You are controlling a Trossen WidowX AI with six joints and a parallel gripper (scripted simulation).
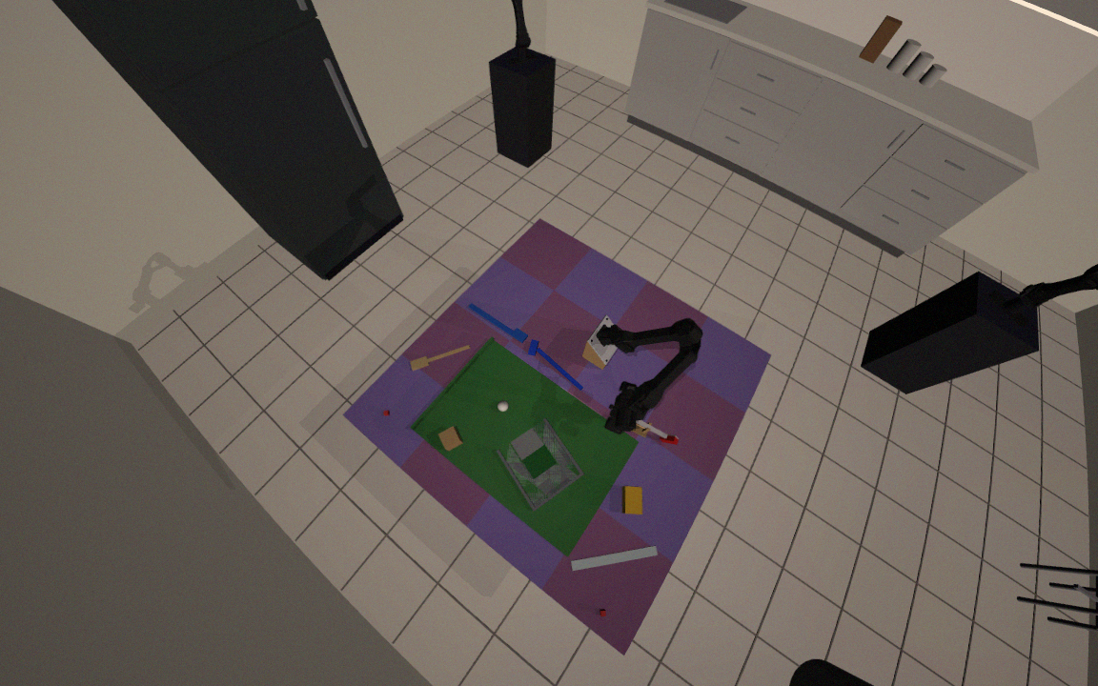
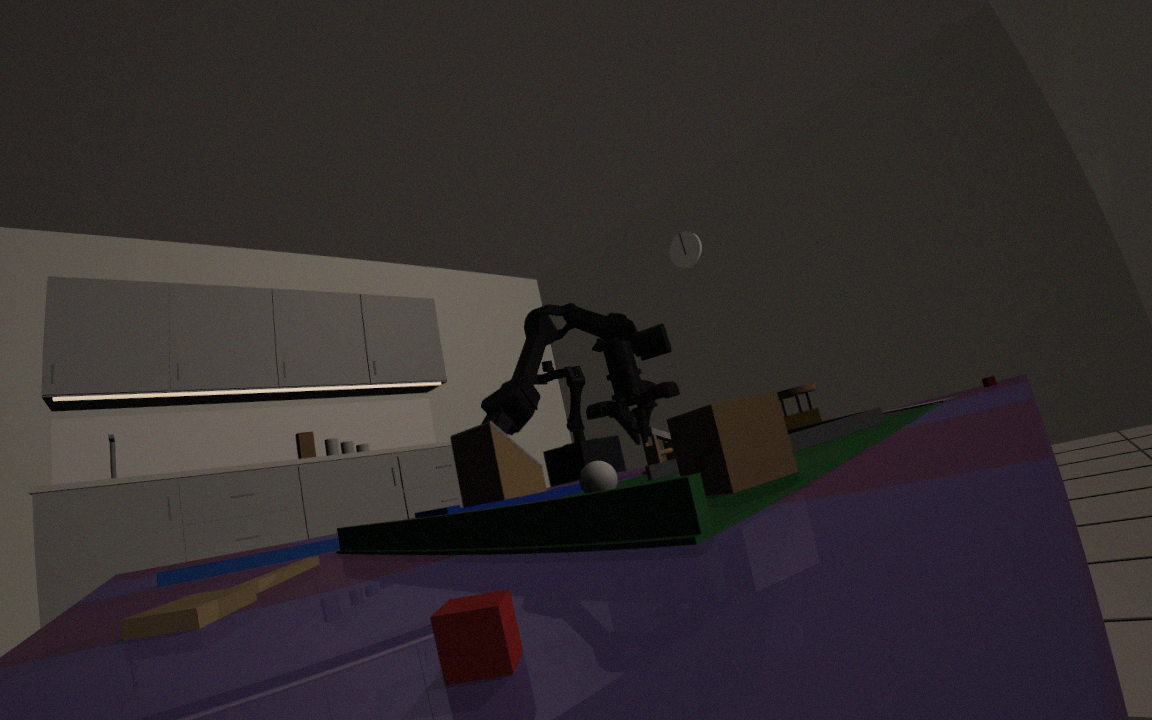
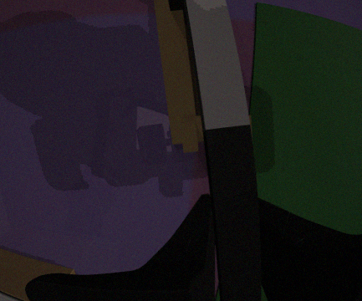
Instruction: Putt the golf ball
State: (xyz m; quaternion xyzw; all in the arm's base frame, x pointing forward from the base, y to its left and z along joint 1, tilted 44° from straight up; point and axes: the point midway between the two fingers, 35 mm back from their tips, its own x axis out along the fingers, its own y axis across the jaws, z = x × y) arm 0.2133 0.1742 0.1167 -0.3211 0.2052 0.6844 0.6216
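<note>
The wooden frame lies 8 cm to the left of my gripper tip, 3 cm below it and 2 cm behind it. Round my gripper tip: yellow block: 23 cm ahead, 21 cm to the left, 4 cm below; then white golf ball: 37 cm to the right, 23 cm ahead, 4 cm below; then red putter: 11 cm to the left, 2 cm behind.
</note>
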